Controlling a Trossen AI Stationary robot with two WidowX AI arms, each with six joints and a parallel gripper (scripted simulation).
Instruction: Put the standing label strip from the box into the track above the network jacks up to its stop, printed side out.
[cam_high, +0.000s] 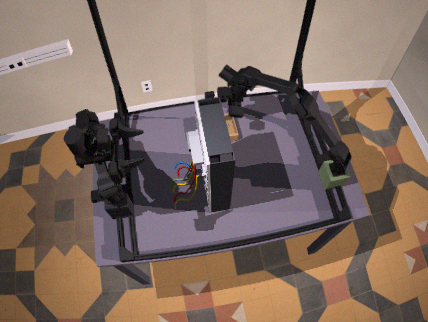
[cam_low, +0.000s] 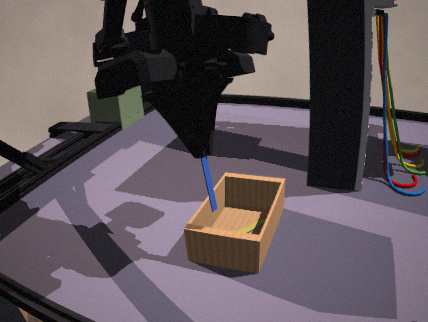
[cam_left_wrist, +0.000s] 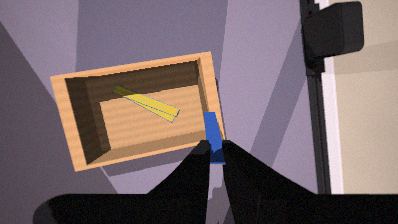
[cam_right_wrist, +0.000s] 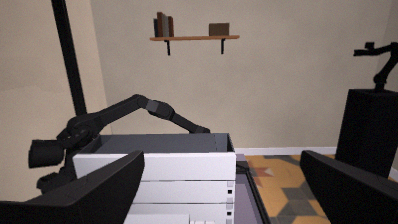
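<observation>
The box lies 4 cm ahead of my left hand, 3 cm to the right of it and 14 cm below it.
</observation>
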